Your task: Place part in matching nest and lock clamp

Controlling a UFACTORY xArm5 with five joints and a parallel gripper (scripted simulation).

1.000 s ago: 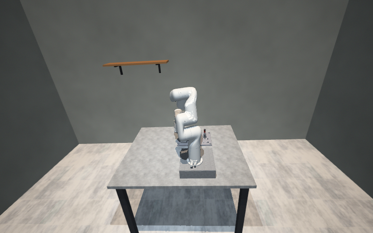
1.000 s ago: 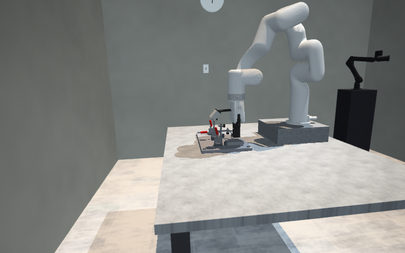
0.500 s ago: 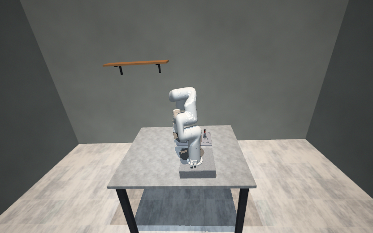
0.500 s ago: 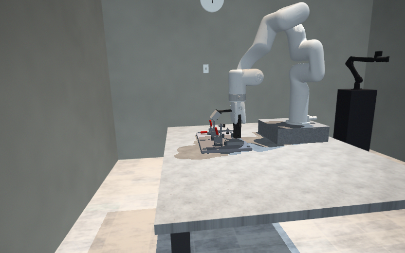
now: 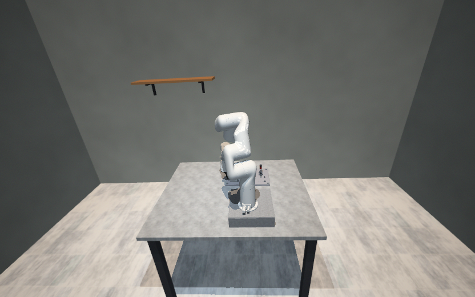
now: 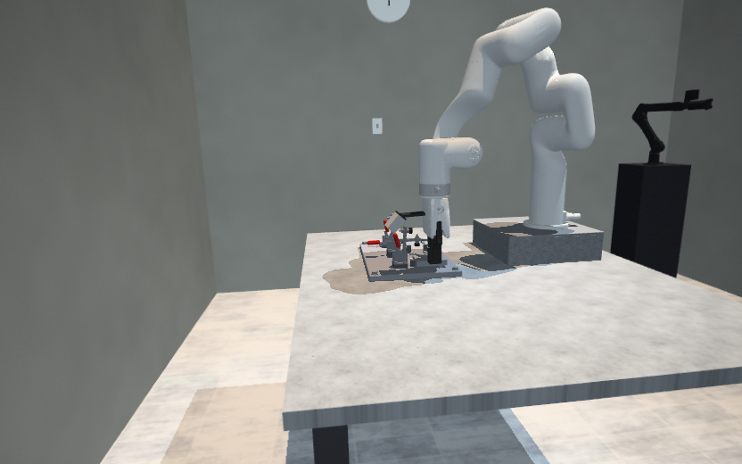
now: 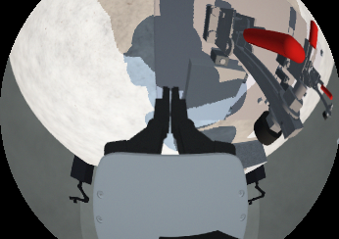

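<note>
Now: hand 50 mm to the left of the grey block part, 20 mm above it and 10 mm short of it. The rest, counted from my hand: grey fixture plate: 150 mm to the right, 70 mm ahead, 50 mm below.
</note>
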